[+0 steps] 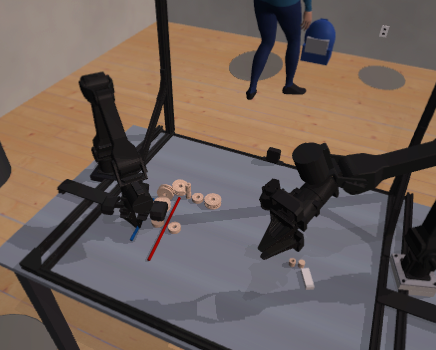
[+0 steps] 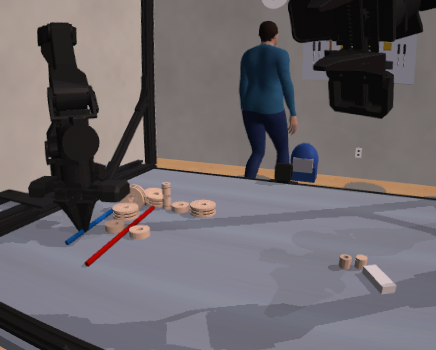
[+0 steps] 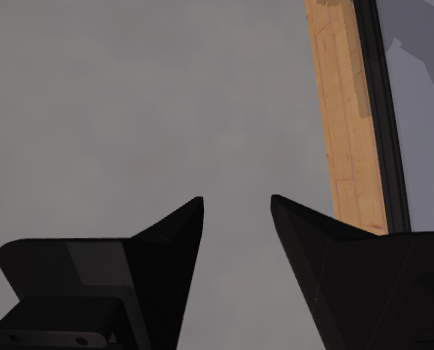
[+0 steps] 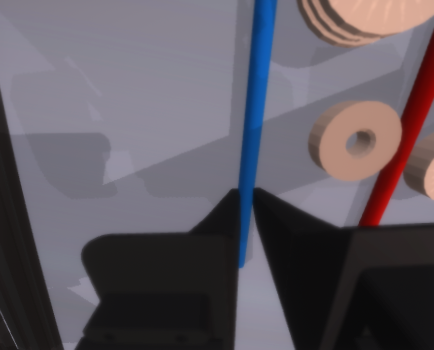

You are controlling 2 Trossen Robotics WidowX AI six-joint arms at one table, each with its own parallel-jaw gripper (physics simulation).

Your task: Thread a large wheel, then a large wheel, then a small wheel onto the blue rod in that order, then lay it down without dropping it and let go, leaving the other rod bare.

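Places are measured from the left arm's base along level axes (x back, y up, z left), in millimetres.
Pixels of known places: left gripper, fingertip midpoint: (image 1: 260, 254) (image 2: 316, 40) (image 3: 236, 202); right gripper, fingertip midpoint: (image 1: 138, 226) (image 2: 83, 231) (image 4: 245, 195); left arm's base at its link origin: (image 1: 415, 269); right arm's base at its link origin: (image 1: 109, 168).
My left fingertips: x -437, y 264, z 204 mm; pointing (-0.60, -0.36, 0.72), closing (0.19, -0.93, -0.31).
Ahead of a thing's pixels: the offset from my left fingertips to its top centre.
The blue rod {dx -349, dy -300, dz -329 mm} (image 1: 134, 233) (image 2: 101, 219) (image 4: 257, 95) is bare where it shows and lies low at the table. My right gripper (image 1: 139, 226) (image 2: 85, 231) (image 4: 245, 195) is shut on it near its near end. The red rod {dx -272, dy -300, dz -306 mm} (image 1: 165, 227) (image 2: 120, 235) (image 4: 414, 107) lies bare beside it. Large wheels lie behind the rods, among them one at the right (image 1: 212, 201) (image 2: 202, 207) and one {dx -301, dy -289, dz -391 mm} (image 2: 125, 211) (image 4: 350, 30) near the blue rod. Small wheels {dx -243, dy -296, dz -302 mm} (image 1: 174, 228) (image 2: 139, 232) {dx -299, dy -296, dz -321 mm} (image 2: 114, 227) (image 4: 330, 145) lie near the red rod. My left gripper (image 1: 261, 252) (image 3: 236, 202) is open and empty above the table.
Behind the red rod stand a narrow upright column {dx -223, dy -251, dz -447 mm} (image 1: 188, 190) (image 2: 166, 196) and another small wheel {dx -191, dy -296, dz -440 mm} (image 1: 198, 198) (image 2: 180, 207). Two small cylinders {dx +113, dy -292, dz -215 mm} (image 1: 292, 262) {dx +138, dy -292, dz -214 mm} (image 1: 301, 263) (image 2: 345, 261) (image 2: 360, 261) and a white block {dx +152, dy -297, dz -168 mm} (image 1: 307, 279) (image 2: 379, 278) lie at the right. Black frame bars edge the table.
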